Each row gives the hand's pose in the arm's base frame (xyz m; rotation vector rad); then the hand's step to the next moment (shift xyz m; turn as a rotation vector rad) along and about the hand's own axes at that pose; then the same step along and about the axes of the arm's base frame.
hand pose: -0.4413 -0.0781 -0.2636 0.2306 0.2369 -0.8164
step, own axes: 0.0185 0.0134 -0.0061 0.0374 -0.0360 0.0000
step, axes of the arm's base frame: 0.0214 -0.0021 -0.0098 -0.0019 -0.0496 -0.0151
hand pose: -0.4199 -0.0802 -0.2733 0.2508 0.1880 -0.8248
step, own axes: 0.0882 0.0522 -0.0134 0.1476 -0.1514 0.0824
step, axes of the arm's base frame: 0.0966 -0.0238 -0.0282 -0.0089 -0.2261 0.0178
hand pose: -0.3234 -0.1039 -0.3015 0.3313 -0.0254 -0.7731
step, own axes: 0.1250 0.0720 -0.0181 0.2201 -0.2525 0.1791
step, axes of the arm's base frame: 0.1414 -0.0330 -0.0076 -0.0396 -0.3709 0.0717
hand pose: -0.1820 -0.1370 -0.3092 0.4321 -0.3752 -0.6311
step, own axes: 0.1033 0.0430 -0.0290 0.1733 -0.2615 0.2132
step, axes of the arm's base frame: 0.1111 -0.0265 0.0177 -0.0945 -0.3570 0.0866
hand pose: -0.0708 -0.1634 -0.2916 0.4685 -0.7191 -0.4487
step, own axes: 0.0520 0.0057 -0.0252 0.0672 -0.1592 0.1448
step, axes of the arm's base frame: 0.0539 -0.0171 0.0133 -0.0938 -0.2005 0.0429
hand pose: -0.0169 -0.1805 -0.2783 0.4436 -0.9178 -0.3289
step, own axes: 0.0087 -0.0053 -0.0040 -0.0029 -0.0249 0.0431
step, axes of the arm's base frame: 0.0078 -0.0076 0.0012 -0.0390 -0.0299 0.0083
